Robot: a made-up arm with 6 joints.
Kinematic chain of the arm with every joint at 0, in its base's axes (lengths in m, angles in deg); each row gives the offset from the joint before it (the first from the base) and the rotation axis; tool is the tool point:
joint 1: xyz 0 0 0.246 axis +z
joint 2: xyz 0 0 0 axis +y
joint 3: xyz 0 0 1.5 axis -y
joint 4: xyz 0 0 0 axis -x
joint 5: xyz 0.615 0 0 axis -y
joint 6: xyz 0 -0.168 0 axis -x
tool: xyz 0 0 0
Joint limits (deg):
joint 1: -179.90..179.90
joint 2: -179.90..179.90
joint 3: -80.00..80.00
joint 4: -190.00..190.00
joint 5: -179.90..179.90
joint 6: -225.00..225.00
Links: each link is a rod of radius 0.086 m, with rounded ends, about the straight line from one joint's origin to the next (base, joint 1, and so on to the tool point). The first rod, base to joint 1, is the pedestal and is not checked.
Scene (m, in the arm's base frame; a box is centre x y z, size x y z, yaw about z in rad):
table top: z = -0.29
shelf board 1: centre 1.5 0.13 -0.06 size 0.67 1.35 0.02 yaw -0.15
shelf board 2: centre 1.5 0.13 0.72 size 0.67 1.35 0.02 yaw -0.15
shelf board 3: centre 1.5 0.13 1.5 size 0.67 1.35 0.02 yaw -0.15
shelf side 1: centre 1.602 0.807 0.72 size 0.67 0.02 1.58 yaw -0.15
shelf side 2: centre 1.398 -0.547 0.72 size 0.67 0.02 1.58 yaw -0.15
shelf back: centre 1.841 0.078 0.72 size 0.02 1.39 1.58 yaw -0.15
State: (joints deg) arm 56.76 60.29 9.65 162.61 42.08 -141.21
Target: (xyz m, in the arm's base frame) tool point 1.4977 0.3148 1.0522
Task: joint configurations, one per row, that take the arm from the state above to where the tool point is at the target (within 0.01 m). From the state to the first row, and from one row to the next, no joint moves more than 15 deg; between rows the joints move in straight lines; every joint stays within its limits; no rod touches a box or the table.
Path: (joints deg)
1: 46.37 51.71 -2.16 165.39 42.08 -141.21
2: 35.99 43.12 -13.97 168.18 42.08 -141.21
3: 25.60 34.54 -25.78 170.96 42.08 -141.21
4: 15.22 25.96 -37.60 173.74 42.08 -141.21
5: 12.10 31.12 -23.19 169.84 42.08 -141.21
6: 8.99 36.29 -8.78 165.94 42.08 -141.21
7: 5.88 41.46 5.63 162.04 42.08 -141.21

